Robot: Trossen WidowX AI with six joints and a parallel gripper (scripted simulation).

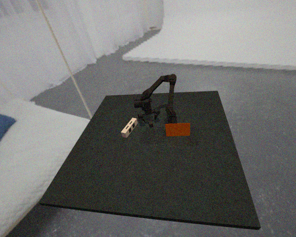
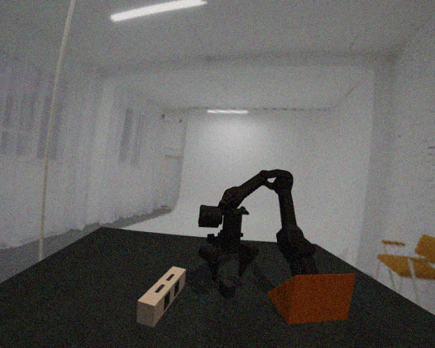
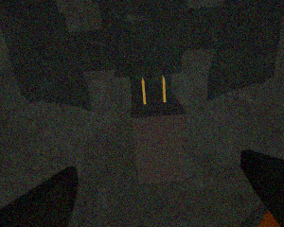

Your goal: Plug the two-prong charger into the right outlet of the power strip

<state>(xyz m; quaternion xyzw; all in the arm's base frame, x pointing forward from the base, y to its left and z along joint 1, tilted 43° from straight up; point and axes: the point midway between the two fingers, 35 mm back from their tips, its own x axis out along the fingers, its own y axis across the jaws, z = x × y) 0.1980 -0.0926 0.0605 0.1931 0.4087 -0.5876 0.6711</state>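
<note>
The dark two-prong charger is 20 mm to the right of my gripper tip and 30 mm below it.
</note>
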